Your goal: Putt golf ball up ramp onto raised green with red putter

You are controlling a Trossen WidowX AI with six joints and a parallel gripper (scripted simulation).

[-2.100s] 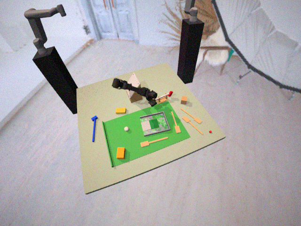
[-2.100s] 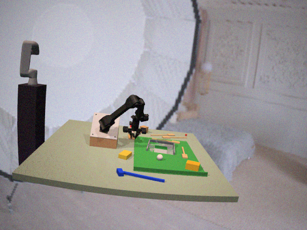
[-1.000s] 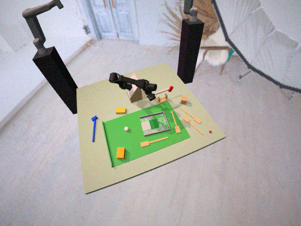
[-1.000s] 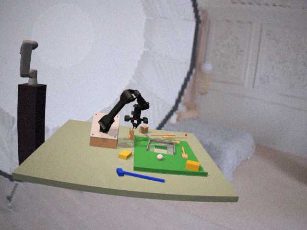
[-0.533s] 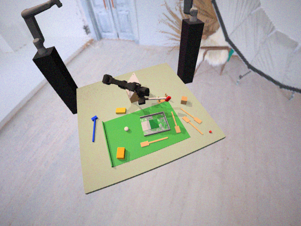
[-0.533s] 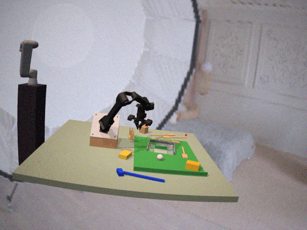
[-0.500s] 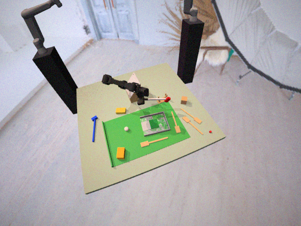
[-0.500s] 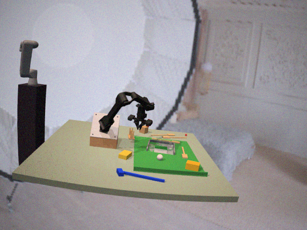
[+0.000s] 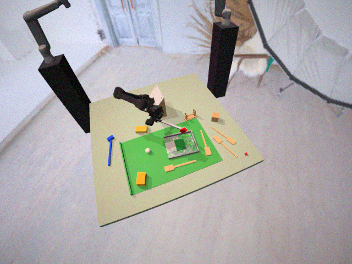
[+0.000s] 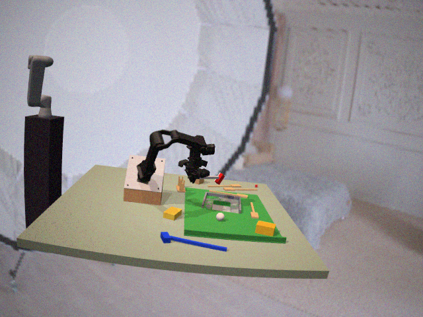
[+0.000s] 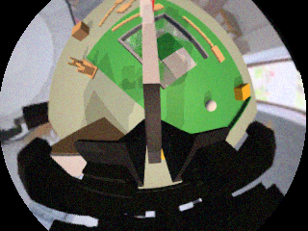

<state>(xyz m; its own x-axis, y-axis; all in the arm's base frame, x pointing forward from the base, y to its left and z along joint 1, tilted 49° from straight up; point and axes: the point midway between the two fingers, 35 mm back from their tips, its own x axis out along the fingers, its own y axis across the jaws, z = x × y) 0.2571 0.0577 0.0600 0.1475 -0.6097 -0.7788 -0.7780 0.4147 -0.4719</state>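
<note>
My gripper tip is 70 mm short of the red putter, 90 mm to the right of it and 10 mm below it. Round my gripper tip: small wooden stand: 90 mm behind, 310 mm to the left, 110 mm below; green mat: 210 mm ahead, 20 mm to the left, 140 mm below; white golf ball: 170 mm ahead, 130 mm to the right, 120 mm below.
</note>
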